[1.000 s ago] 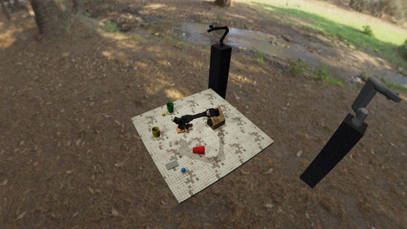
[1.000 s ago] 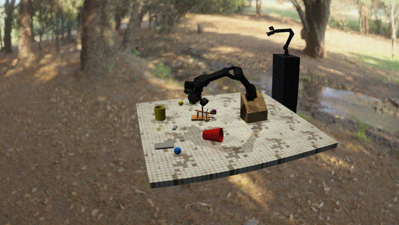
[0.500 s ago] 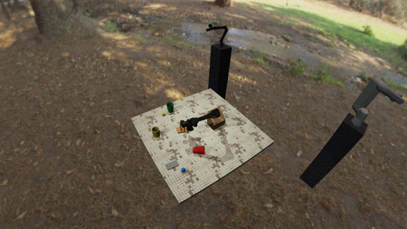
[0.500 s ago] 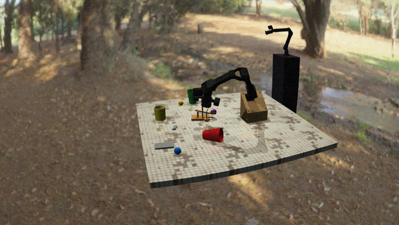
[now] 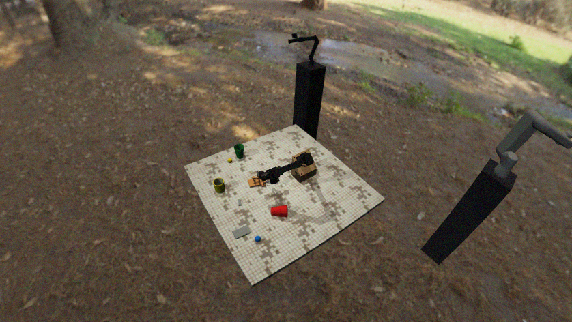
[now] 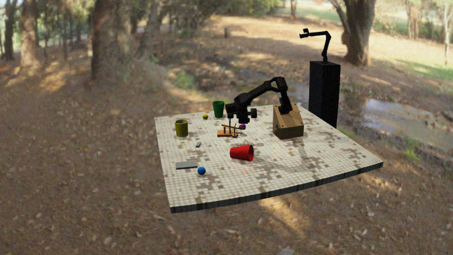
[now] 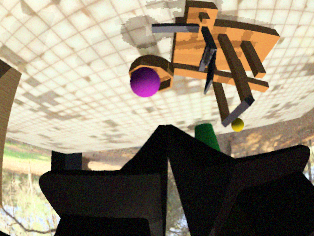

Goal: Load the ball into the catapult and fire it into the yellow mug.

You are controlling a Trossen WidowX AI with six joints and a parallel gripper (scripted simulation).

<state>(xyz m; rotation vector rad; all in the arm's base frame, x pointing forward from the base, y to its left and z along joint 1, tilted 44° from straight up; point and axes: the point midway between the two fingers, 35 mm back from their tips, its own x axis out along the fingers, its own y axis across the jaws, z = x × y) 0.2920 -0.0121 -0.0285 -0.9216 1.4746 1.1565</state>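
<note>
Now: the purple ball 2 cm behind my gripper tip, 4 cm to the right of it and 7 cm below it. Round my gripper tip: orange catapult 4 cm ahead, 4 cm to the right, 8 cm below; then small grey block 31 cm ahead, 3 cm to the left, 12 cm below; then yellow mug 37 cm ahead, 18 cm to the right, 10 cm below.
</note>
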